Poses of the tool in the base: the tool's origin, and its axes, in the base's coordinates. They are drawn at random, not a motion.
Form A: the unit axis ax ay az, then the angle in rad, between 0 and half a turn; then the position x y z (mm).
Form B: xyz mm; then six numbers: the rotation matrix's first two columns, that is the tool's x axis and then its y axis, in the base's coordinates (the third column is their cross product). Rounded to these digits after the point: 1 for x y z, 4 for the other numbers.
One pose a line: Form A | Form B
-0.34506 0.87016 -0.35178 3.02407 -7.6 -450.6 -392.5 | -7.6 -450.6 -392.5 -0.7558 -0.6397 0.1399 -0.5572 0.5160 -0.6506
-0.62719 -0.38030 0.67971 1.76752 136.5 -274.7 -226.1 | 136.5 -274.7 -226.1 0.2748 0.9517 -0.1367 -0.3815 -0.0226 -0.9241
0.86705 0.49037 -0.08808 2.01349 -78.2 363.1 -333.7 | -78.2 363.1 -333.7 0.6454 0.5277 -0.5522 0.6869 -0.0849 0.7218
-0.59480 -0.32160 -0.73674 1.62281 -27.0 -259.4 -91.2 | -27.0 -259.4 -91.2 0.3202 -0.5345 0.7822 0.9370 0.0568 -0.3447
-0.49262 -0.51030 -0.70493 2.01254 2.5 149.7 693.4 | 2.5 149.7 693.4 -0.0811 -0.2784 0.9570 0.9961 -0.0558 0.0682
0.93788 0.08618 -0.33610 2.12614 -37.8 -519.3 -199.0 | -37.8 -519.3 -199.0 0.8161 -0.1621 -0.5546 0.4090 -0.5159 0.7527
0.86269 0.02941 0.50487 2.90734 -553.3 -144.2 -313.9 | -553.3 -144.2 -313.9 0.4955 0.1672 0.8524 -0.0671 -0.9710 0.2295
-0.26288 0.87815 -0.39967 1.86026 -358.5 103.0 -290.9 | -358.5 103.0 -290.9 -0.1966 -0.6798 -0.7066 0.0863 0.7058 -0.7031
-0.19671 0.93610 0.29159 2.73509 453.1 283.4 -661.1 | 453.1 283.4 -661.1 -0.8443 -0.2380 -0.4802 -0.4686 0.7626 0.4459
